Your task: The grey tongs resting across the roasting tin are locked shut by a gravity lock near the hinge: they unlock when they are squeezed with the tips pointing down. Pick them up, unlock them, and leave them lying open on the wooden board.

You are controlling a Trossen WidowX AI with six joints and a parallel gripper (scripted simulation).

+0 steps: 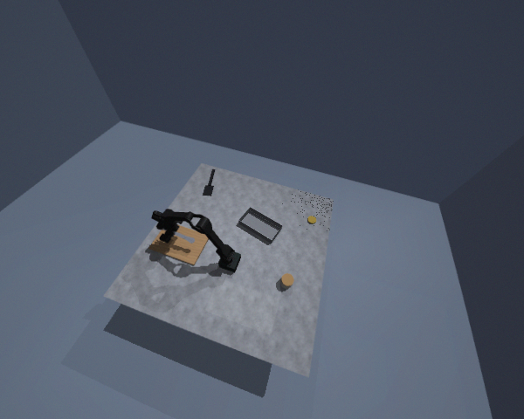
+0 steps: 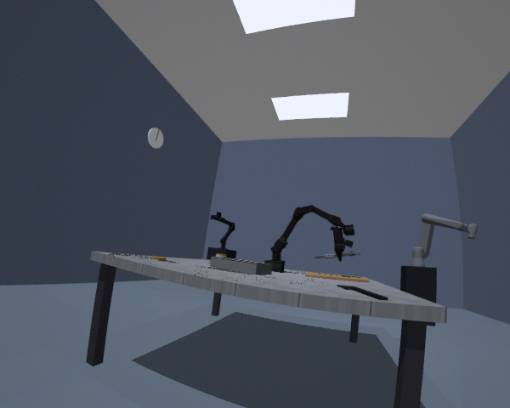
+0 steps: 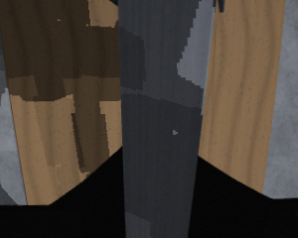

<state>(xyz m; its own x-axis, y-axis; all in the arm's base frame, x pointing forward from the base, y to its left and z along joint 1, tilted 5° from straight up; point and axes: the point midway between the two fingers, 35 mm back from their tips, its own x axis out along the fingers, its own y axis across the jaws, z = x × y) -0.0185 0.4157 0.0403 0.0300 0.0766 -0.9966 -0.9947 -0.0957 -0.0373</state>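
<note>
Now: gripper tip 20 mm to the left of the wooden board and 100 mm above it. Round my gripper tip: black spatula (590 mm ahead, 100 mm to the left, 100 mm below); then roasting tin (390 mm ahead, 490 mm to the right, 80 mm below).
</note>
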